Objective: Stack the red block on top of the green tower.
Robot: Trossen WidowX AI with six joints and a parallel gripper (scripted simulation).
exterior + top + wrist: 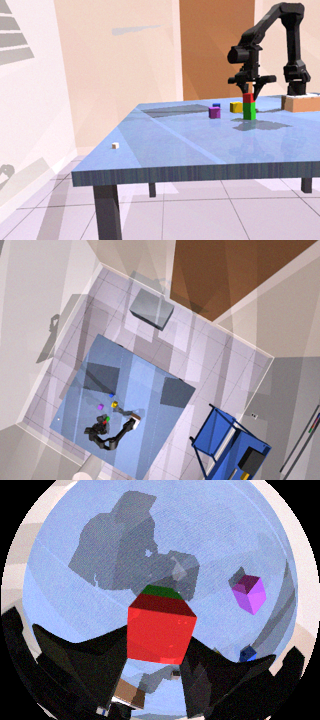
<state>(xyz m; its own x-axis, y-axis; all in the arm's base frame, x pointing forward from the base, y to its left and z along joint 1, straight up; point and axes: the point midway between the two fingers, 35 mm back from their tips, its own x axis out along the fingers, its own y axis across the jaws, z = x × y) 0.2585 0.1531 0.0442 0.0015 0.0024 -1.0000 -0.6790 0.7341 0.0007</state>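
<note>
Right now my gripper tip is 10 mm short of the red block, 10 mm to the right of it and 10 mm below it. From my gripper tip the other things lie so: blue block: 100 mm ahead, 260 mm to the right, 60 mm below; purple block: 140 mm ahead, 80 mm to the right, 60 mm below; yellow block: 10 mm ahead, 190 mm to the right, 60 mm below.
</note>
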